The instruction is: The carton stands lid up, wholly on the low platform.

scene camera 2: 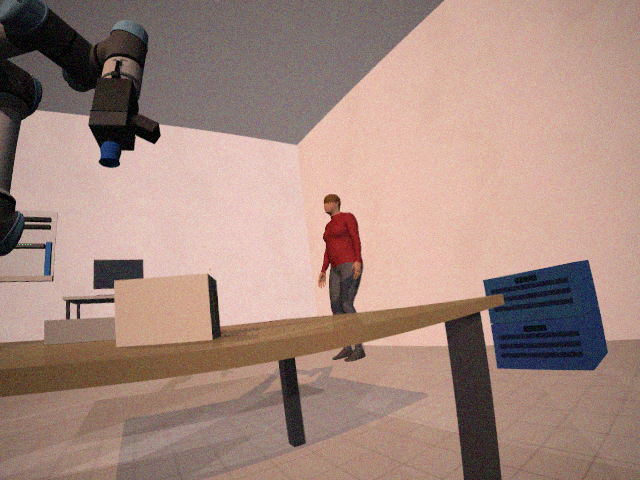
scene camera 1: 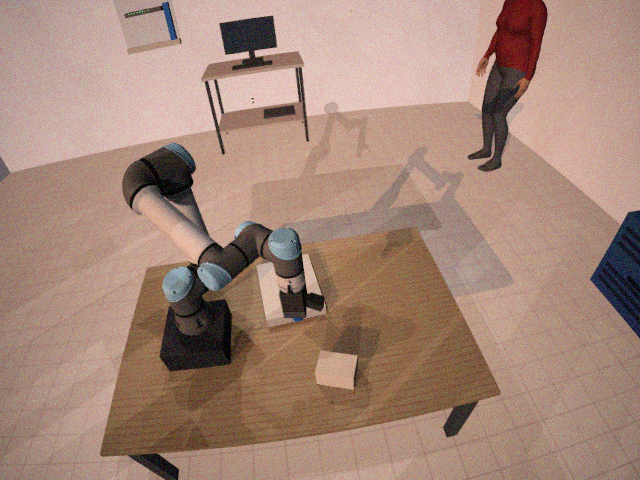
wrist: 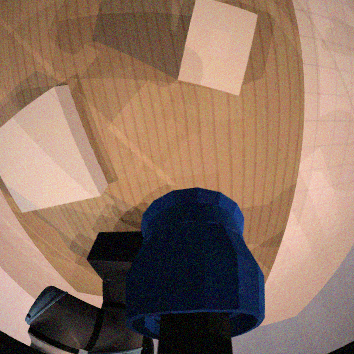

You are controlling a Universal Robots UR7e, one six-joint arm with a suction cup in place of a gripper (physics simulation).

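A low platform point(scene camera 1: 268, 282), point(scene camera 2: 64, 331), point(wrist: 54, 163) is resting on the table. There is also a tan carton point(scene camera 2: 174, 309), point(scene camera 1: 333, 369), point(wrist: 216, 50). My suction cup point(wrist: 193, 258) is above the carton, 29 cm from the middle of it, and the cup carries nothing.
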